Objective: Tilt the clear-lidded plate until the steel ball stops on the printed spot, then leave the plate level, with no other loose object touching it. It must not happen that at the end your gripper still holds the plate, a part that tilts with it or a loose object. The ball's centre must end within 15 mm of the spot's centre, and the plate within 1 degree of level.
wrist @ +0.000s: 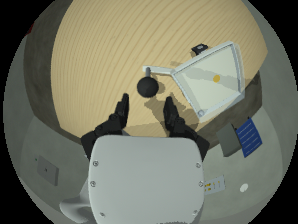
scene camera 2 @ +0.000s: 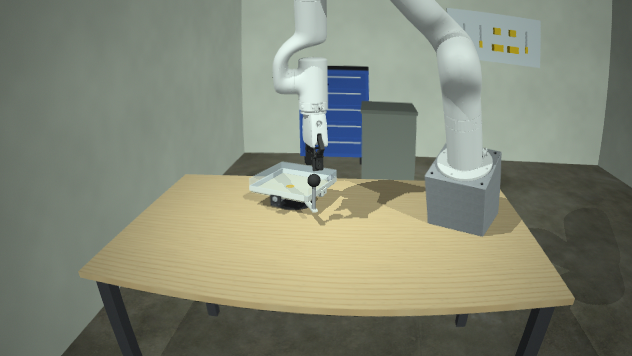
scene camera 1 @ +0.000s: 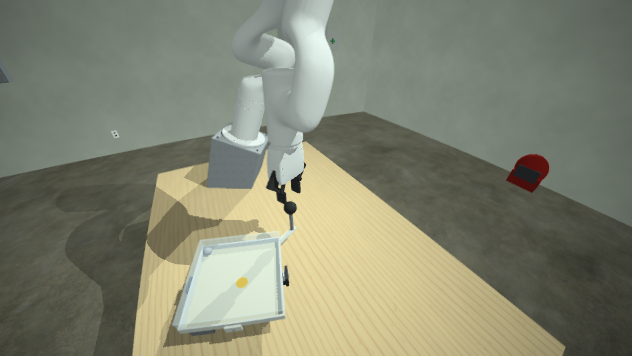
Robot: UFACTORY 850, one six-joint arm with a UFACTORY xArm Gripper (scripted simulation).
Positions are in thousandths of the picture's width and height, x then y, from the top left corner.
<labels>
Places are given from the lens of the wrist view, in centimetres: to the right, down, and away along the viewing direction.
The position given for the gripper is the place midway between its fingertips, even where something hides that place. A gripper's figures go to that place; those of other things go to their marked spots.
gripper (wrist: 492,453): -1, -2, 15
clear-lidded plate (wrist: 716,364): 16, -8, 21
</labels>
